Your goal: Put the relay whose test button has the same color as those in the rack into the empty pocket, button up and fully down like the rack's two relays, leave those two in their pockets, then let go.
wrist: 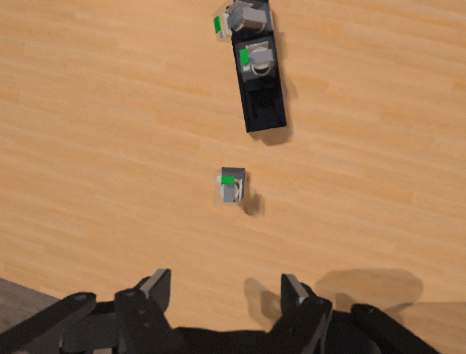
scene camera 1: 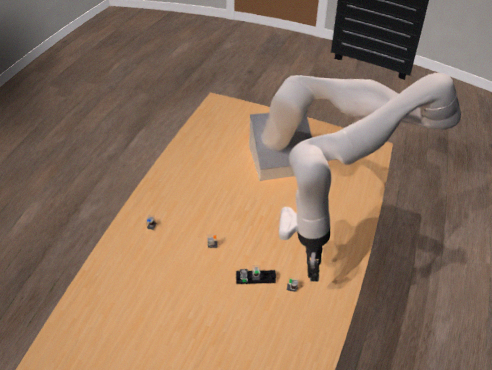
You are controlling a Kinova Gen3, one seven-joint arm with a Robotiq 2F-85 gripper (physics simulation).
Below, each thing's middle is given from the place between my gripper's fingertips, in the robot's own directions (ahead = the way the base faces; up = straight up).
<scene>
Right now the green-buttoned relay (wrist: 229,182) is 8 cm below my hand, 5 cm to the right of it and 2 cm ahead of it.
</scene>
